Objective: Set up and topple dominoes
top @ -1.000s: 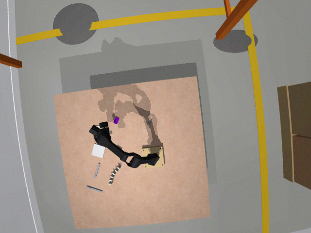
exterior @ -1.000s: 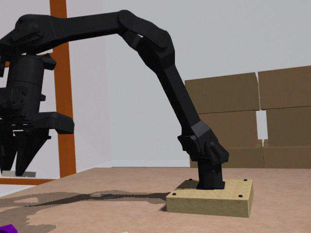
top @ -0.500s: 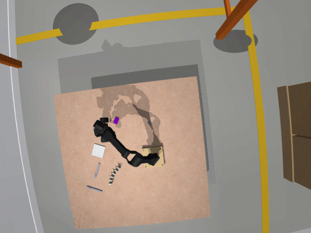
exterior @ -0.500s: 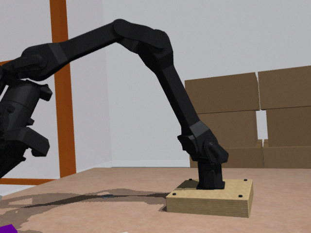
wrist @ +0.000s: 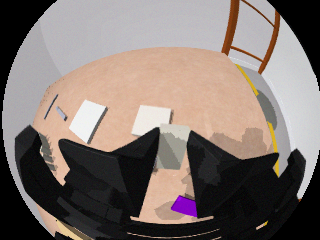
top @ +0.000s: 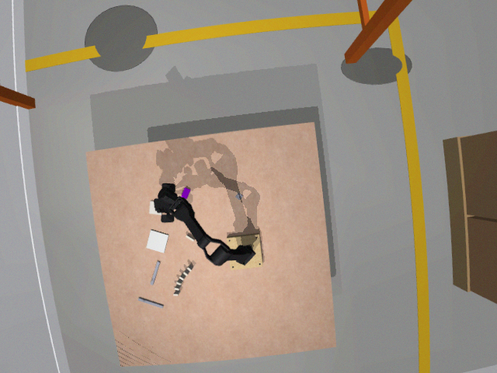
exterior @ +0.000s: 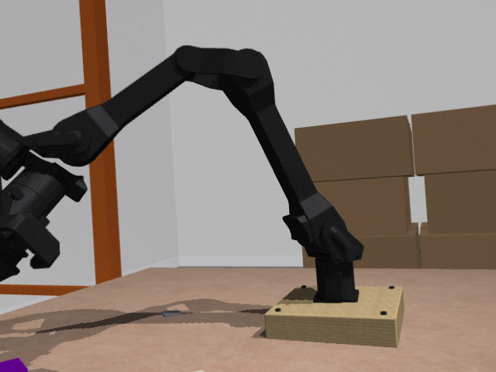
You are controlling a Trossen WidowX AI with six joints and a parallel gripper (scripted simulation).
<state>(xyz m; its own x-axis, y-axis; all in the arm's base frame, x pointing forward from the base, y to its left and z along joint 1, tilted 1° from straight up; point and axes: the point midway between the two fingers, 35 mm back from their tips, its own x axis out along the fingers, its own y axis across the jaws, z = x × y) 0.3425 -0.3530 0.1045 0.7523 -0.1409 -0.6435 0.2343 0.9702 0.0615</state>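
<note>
Now: the purple block 110 mm behind my gripper tip, 20 mm to the right of it and 100 mm below it. Also, from my gripper tip: small grey tile (390 mm behind, 60 mm to the left, 110 mm below).
</note>
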